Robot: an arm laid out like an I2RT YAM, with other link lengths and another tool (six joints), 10 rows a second.
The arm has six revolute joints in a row. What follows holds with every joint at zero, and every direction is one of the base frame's. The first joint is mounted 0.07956 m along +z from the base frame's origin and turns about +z. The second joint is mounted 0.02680 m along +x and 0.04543 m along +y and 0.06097 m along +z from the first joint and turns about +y. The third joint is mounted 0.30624 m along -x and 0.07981 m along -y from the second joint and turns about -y. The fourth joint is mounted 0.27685 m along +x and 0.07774 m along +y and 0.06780 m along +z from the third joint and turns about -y. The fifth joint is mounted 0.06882 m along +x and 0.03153 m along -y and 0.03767 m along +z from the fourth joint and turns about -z. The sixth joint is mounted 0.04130 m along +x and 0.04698 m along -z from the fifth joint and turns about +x. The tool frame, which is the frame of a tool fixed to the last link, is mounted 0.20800 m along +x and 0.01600 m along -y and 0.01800 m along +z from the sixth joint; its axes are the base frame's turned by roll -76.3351, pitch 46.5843 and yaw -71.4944 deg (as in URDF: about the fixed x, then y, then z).
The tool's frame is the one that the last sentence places.
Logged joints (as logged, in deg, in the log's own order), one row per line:
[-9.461 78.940 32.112 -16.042 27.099 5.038]
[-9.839 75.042 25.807 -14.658 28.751 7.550]
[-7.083 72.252 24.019 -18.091 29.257 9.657]
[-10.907 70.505 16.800 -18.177 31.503 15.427]
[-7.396 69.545 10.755 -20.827 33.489 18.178]
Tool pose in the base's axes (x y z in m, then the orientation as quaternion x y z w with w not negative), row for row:
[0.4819 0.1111 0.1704 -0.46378 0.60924 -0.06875 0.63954]
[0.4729 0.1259 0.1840 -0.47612 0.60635 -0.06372 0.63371]
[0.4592 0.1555 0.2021 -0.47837 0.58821 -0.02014 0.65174]
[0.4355 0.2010 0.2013 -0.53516 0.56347 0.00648 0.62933]
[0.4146 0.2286 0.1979 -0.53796 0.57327 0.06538 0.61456]
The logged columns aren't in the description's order. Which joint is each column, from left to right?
Columns, left to right: joint 6, joint 2, joint 4, joint 5, joint 3, joint 1.
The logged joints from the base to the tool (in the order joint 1, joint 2, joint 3, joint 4, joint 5, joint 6), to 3 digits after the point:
[5.038 78.940 27.099 32.112 -16.042 -9.461]
[7.550 75.042 28.751 25.807 -14.658 -9.839]
[9.657 72.252 29.257 24.019 -18.091 -7.083]
[15.427 70.505 31.503 16.800 -18.177 -10.907]
[18.178 69.545 33.489 10.755 -20.827 -7.396]

